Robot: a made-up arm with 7 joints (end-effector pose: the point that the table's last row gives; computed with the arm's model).
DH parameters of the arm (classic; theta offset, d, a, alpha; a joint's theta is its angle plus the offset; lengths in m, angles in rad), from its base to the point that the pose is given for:
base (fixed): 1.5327 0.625 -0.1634 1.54
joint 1: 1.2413 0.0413 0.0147 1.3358
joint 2: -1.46 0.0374 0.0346 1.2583
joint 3: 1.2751 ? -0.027 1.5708
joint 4: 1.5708 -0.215 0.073 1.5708
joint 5: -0.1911 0 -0.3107 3.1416
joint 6: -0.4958 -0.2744 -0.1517 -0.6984
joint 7: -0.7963 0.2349 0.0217 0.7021
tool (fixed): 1.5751 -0.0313 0 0
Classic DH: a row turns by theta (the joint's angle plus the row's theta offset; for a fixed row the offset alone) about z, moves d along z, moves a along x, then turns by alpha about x.
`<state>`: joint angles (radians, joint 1 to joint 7).
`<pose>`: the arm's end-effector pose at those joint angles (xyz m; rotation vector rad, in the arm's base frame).
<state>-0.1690 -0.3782 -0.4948 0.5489 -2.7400 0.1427 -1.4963</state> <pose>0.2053 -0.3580 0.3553 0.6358 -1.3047 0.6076</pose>
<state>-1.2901 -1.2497 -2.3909 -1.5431 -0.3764 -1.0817 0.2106</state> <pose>-0.2072 -0.1972 0.3463 2.0302 -1.5006 1.7558</pose>
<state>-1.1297 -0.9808 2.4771 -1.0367 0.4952 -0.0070 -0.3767</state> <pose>-0.4640 -0.3868 0.8174 1.6313 -0.3858 0.1657</pose>
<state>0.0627 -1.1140 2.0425 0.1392 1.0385 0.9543 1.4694</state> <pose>-0.1996 -0.7717 0.8139 1.8559 -2.3872 -0.3632</pose>
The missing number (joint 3, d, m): -0.0753
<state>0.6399 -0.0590 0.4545 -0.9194 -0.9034 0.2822 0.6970</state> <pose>-0.1375 -0.4178 0.8466 2.4862 -1.6638 -0.3132</pose>
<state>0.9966 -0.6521 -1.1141 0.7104 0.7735 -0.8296 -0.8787</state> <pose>0.0335 0.1274 1.0552 -0.4794 1.1134 -1.0851</pose>
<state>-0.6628 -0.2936 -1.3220 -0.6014 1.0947 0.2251 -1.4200</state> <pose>0.0684 0.4746 0.3231 -2.4862 1.3784 -0.2016</pose>
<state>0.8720 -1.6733 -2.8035 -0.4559 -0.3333 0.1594 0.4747</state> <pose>-0.3907 0.0197 0.4904 -0.6392 0.8314 1.2604</pose>
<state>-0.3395 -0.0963 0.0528 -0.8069 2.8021 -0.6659 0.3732</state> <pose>0.2118 0.1414 0.4341 0.9443 -2.2503 1.0244</pose>
